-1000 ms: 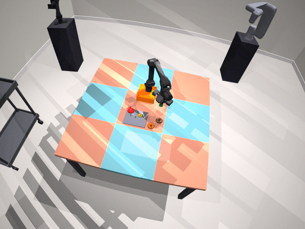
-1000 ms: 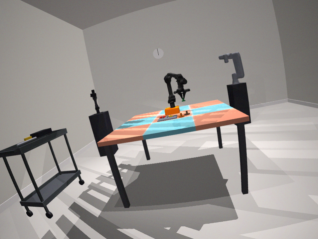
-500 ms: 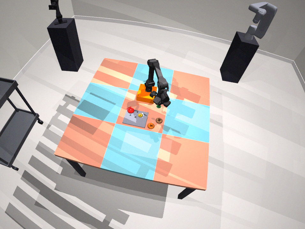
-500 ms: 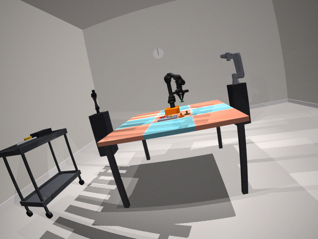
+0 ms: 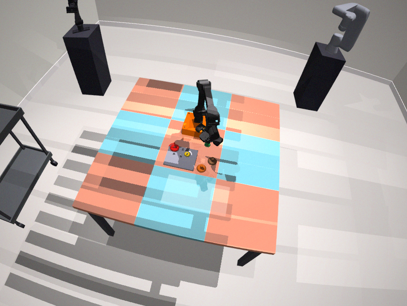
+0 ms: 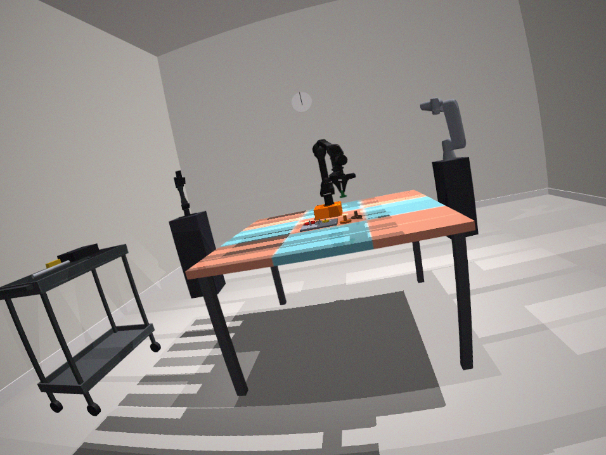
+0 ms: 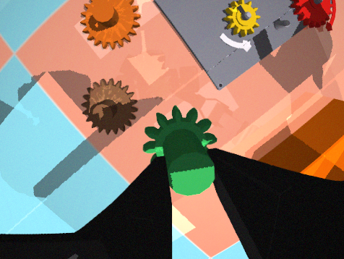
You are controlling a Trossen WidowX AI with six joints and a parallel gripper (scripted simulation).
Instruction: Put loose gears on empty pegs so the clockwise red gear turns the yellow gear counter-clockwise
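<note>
The red gear lies 220 mm to the right of my gripper tip, 140 mm below it and 30 mm behind it. The rest, counted from my gripper tip: brown gear: 140 mm below, 50 mm to the left, 40 mm ahead; orange gear: 140 mm below, 110 mm ahead, 20 mm to the right; green gear: 10 mm below.
</note>
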